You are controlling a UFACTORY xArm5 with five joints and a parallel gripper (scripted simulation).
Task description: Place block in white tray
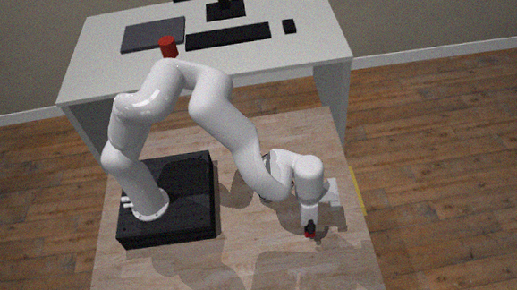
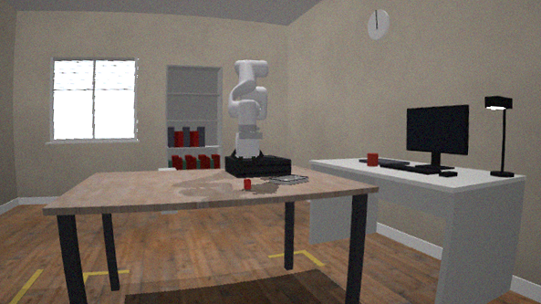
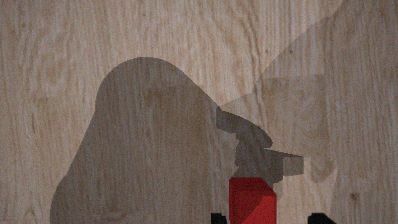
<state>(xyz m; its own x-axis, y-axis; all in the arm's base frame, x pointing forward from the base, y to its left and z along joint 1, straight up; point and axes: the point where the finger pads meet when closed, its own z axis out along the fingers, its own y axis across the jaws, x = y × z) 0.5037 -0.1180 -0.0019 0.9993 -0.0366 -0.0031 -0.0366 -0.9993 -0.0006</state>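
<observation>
My hand is 7 cm above the red block. Round my hand: white tray: 12 cm behind, 23 cm to the left, 7 cm below.
</observation>
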